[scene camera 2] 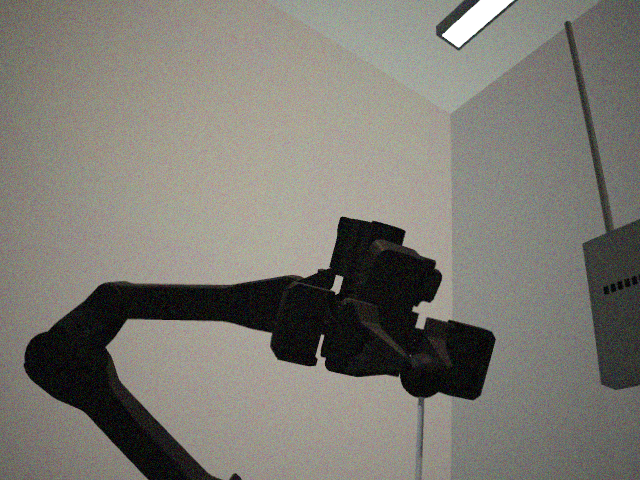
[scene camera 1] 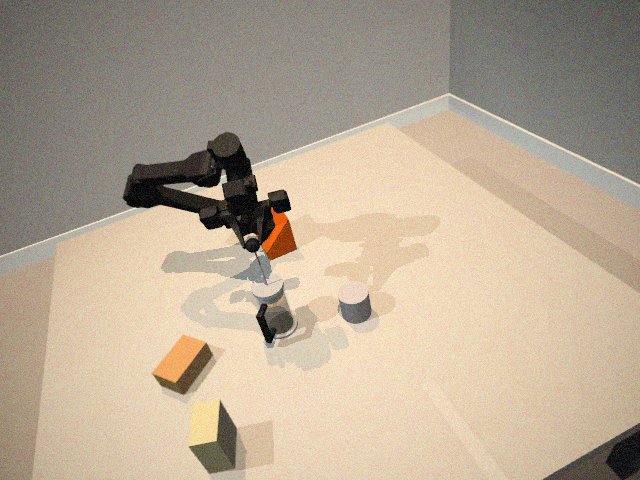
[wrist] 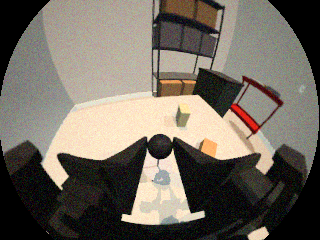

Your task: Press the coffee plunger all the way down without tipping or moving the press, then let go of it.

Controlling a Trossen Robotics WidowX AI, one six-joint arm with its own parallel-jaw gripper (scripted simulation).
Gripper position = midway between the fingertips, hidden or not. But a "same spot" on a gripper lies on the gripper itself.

The gripper shows in scene camera 2, in scene camera 1 (252, 246) and in the wrist view. The same spot on the gripper: (scene camera 2: 360, 346) is (wrist: 198, 192).
